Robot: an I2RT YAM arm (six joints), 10 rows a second.
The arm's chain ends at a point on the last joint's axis. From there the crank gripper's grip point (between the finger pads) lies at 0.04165 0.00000 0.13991 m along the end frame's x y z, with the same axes.
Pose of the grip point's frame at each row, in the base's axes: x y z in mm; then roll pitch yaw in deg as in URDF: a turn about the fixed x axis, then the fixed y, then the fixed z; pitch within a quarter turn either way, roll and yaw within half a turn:
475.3 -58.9 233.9 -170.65 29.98 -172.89
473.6 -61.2 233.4 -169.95 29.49 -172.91
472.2 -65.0 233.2 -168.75 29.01 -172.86
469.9 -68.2 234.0 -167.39 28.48 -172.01
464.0 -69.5 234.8 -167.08 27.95 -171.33
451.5 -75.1 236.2 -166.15 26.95 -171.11
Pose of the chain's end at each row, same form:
439.8 -40.4 374.3 -170.65 29.98 -172.89
439.3 -40.9 373.8 -169.95 29.49 -172.91
438.9 -41.7 373.4 -168.75 29.01 -172.86
437.4 -41.9 373.9 -167.39 28.48 -172.01
432.5 -42.7 374.8 -167.08 27.95 -171.33
422.2 -45.8 376.2 -166.15 26.95 -171.11

